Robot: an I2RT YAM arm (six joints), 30 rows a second.
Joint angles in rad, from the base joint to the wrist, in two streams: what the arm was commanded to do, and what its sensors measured. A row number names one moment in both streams.
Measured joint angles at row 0:
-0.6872 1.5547 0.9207 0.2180 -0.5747 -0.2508
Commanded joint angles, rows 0 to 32:
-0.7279 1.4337 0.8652 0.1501 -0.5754 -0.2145
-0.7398 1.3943 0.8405 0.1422 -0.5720 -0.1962
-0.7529 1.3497 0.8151 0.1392 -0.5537 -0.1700
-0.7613 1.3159 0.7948 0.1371 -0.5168 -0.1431
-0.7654 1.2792 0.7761 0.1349 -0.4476 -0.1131
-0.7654 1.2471 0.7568 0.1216 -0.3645 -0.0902
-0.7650 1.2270 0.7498 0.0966 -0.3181 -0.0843
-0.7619 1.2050 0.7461 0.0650 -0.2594 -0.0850
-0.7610 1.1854 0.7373 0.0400 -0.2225 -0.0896
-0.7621 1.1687 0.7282 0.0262 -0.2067 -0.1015
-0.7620 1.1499 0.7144 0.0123 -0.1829 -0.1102
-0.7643 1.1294 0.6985 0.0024 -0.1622 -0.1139
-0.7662 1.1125 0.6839 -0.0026 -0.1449 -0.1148
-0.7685 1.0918 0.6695 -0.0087 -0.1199 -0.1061
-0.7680 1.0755 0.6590 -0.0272 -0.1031 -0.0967
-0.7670 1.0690 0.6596 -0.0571 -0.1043 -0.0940
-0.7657 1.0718 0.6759 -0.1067 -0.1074 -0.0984
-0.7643 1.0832 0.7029 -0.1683 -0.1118 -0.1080
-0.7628 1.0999 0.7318 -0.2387 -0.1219 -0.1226
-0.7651 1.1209 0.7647 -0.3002 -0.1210 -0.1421
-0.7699 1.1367 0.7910 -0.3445 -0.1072 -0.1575
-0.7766 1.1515 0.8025 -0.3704 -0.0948 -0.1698
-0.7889 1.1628 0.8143 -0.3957 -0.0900 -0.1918
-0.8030 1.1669 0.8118 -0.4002 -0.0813 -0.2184
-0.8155 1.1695 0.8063 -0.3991 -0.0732 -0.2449
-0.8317 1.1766 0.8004 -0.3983 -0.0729 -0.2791
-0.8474 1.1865 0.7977 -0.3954 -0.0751 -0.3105
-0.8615 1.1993 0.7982 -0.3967 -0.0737 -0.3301
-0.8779 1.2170 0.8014 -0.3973 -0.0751 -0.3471
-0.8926 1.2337 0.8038 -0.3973 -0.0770 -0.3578
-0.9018 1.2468 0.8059 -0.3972 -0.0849 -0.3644
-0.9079 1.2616 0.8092 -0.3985 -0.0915 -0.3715
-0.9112 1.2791 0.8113 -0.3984 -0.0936 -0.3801
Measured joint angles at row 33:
-0.8948 1.2480 0.7876 -0.3534 -0.1013 -0.3149
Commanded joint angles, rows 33 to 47:
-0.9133 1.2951 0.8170 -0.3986 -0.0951 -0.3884
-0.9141 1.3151 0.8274 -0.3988 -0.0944 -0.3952
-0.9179 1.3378 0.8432 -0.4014 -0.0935 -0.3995
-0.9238 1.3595 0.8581 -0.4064 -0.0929 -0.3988
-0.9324 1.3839 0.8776 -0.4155 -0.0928 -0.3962
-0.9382 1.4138 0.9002 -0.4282 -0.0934 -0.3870
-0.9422 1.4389 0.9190 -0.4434 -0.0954 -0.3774
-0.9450 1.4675 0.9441 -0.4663 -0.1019 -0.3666
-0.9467 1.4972 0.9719 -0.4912 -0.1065 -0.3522
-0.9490 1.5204 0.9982 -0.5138 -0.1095 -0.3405
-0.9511 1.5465 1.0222 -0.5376 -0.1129 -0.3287
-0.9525 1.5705 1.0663 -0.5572 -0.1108 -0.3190
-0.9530 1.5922 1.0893 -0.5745 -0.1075 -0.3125
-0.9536 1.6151 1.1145 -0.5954 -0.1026 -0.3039
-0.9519 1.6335 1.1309 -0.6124 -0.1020 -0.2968
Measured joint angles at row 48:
-0.9447 1.5970 1.0748 -0.5087 -0.1009 -0.3363
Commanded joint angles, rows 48 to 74:
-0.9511 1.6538 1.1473 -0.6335 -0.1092 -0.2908
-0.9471 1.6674 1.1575 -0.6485 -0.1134 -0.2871
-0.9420 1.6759 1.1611 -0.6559 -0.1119 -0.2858
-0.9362 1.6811 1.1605 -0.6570 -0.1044 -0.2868
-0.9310 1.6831 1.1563 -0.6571 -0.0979 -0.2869
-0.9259 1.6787 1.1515 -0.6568 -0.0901 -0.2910
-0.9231 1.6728 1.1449 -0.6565 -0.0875 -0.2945
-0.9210 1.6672 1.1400 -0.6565 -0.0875 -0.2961
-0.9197 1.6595 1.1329 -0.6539 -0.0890 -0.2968
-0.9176 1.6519 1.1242 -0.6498 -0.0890 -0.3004
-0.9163 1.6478 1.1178 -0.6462 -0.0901 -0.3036
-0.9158 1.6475 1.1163 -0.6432 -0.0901 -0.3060
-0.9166 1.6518 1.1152 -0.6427 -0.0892 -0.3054
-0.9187 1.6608 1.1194 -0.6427 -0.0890 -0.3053
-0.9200 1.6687 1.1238 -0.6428 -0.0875 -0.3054
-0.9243 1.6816 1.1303 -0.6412 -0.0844 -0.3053
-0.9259 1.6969 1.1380 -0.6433 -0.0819 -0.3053
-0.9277 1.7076 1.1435 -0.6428 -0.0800 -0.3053
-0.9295 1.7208 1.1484 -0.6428 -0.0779 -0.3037
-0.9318 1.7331 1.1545 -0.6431 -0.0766 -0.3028
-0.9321 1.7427 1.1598 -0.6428 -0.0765 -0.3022
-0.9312 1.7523 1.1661 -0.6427 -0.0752 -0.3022
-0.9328 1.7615 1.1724 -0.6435 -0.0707 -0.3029
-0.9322 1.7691 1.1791 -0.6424 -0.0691 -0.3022
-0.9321 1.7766 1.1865 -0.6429 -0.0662 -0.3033
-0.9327 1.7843 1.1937 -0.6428 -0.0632 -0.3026
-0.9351 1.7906 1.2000 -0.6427 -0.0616 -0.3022
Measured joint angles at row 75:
-0.9295 1.7775 1.1591 -0.6224 -0.0875 -0.3042
